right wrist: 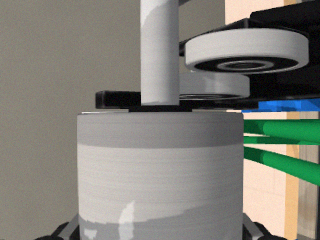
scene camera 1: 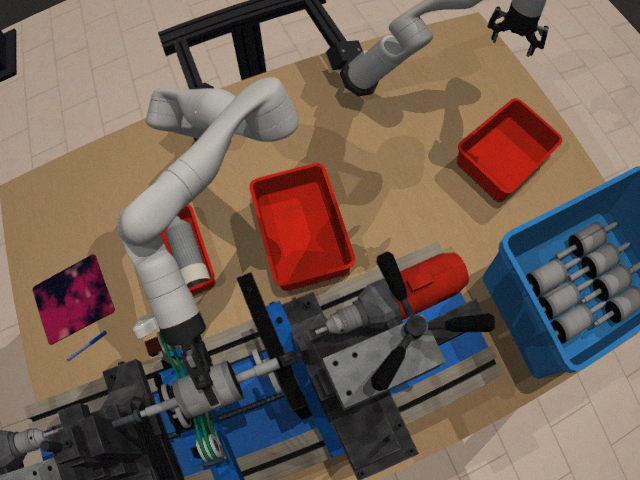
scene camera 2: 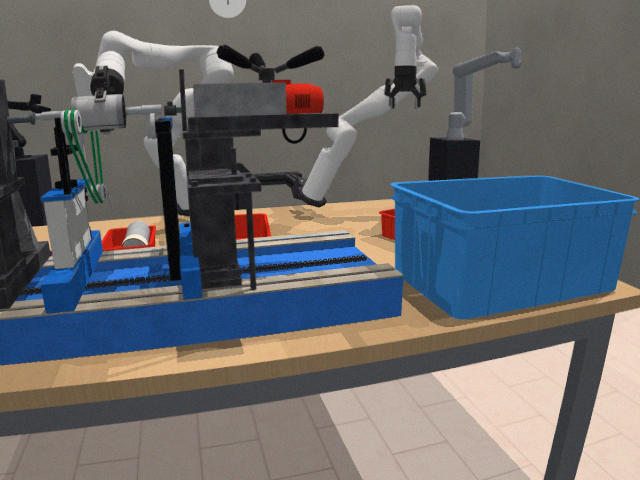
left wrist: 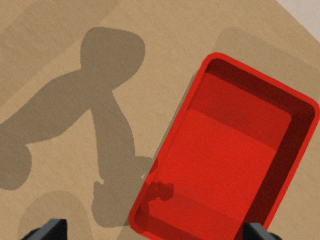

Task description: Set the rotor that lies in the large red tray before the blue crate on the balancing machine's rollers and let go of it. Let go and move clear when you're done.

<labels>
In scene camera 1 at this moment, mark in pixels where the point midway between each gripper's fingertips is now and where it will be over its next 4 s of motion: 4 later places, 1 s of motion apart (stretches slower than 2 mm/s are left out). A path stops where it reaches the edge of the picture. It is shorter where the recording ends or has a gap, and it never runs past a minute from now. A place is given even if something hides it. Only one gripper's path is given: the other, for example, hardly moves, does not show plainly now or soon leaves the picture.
The right gripper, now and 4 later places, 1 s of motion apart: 216, 397; 212, 389; 201, 366; 191, 345; 186, 335
</labels>
